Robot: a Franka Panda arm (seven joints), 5 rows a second.
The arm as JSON. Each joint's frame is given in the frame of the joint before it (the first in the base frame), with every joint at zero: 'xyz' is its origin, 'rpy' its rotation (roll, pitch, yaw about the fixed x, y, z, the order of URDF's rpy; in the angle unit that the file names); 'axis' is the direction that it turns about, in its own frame. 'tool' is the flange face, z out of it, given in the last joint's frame.
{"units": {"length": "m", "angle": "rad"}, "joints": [
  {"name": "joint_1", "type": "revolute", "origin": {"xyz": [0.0, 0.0, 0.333], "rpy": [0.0, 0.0, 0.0]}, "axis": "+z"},
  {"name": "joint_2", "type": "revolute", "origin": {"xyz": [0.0, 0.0, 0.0], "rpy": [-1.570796, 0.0, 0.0]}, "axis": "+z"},
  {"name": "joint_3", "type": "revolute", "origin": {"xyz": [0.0, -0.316, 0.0], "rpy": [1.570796, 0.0, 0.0]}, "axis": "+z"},
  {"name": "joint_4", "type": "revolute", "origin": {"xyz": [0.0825, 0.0, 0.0], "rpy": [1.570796, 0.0, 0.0]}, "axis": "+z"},
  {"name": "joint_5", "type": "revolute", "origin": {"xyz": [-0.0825, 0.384, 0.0], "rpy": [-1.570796, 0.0, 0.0]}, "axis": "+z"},
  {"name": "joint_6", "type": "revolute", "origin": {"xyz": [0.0, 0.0, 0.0], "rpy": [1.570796, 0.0, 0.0]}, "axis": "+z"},
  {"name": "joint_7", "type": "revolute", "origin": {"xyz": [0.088, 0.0, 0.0], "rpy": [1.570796, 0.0, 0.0]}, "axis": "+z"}
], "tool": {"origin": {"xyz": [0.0, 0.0, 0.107], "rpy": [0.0, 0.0, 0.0]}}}
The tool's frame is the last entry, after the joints.
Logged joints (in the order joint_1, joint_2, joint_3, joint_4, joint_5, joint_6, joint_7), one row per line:
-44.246 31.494 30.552 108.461 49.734 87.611 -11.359
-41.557 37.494 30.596 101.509 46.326 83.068 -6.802
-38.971 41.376 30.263 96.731 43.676 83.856 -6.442
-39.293 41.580 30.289 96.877 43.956 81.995 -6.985
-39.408 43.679 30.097 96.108 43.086 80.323 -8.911
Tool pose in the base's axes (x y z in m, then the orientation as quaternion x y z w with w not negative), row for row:
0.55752 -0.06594 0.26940 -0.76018 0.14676 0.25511 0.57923
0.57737 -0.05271 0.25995 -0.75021 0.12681 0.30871 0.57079
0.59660 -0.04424 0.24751 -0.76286 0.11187 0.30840 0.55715
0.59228 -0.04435 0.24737 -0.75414 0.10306 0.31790 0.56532
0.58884 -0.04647 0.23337 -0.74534 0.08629 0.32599 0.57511
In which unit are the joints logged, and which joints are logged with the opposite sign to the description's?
The joints are logged in degrees. Opposite sign: joint_4.
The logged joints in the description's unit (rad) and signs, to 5 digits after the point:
-0.77224 0.54967 0.53323 -1.89300 0.86802 1.52910 -0.19825
-0.72531 0.65439 0.53400 -1.77167 0.80854 1.44981 -0.11872
-0.68017 0.72215 0.52819 -1.68827 0.76229 1.46356 -0.11243
-0.68579 0.72571 0.52864 -1.69082 0.76718 1.43108 -0.12191
-0.68780 0.76234 0.52529 -1.67740 0.75199 1.40190 -0.15553

